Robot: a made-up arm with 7 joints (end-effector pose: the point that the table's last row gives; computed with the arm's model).
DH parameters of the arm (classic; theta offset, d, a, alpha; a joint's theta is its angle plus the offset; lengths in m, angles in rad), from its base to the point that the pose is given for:
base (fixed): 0 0 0 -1.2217
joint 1: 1.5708 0 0 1.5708
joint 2: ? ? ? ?
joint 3: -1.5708 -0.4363 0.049 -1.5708
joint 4: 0 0 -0.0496 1.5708
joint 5: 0 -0.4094 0 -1.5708
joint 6: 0 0 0 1.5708
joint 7: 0 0 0 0
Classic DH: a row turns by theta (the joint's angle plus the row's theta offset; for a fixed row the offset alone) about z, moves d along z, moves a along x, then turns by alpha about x.
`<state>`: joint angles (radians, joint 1 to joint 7).
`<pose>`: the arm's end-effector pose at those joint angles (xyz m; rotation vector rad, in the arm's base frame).
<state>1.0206 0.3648 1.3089 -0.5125 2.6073 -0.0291 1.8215</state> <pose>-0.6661 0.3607 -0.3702 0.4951 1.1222 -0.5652</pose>
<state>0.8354 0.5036 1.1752 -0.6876 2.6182 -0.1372 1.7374</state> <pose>-0.4762 0.5406 -0.4112 0.6905 1.0441 -0.8239</pose>
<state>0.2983 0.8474 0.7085 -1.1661 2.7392 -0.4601 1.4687</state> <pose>0.1656 0.6812 -0.2947 1.3339 0.8110 -1.3266</pose>
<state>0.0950 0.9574 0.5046 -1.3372 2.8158 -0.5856 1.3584</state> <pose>0.3461 0.6068 -0.1937 1.5635 0.7262 -1.4687</pose>
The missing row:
joint 2: 1.2217 0 0 -1.5708
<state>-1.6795 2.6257 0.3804 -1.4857 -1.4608 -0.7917 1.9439</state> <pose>-0.5084 0.1442 0.4434 2.3870 -1.9223 -0.3486</pose>
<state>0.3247 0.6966 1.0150 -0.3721 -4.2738 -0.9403 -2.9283</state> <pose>-0.1609 0.6305 -0.5459 1.1486 0.9453 0.4288</pose>
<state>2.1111 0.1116 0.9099 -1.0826 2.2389 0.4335 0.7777</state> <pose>-0.7442 0.0728 0.2065 -1.0463 1.2805 -2.3697</pose>
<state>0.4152 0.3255 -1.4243 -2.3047 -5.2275 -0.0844 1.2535</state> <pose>-0.0250 -0.2962 -0.3169 -1.9483 0.6277 1.0645</pose>
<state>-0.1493 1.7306 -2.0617 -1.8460 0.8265 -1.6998 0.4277</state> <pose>-0.1436 0.4413 -0.3633 -0.9837 -1.1462 0.0379</pose>
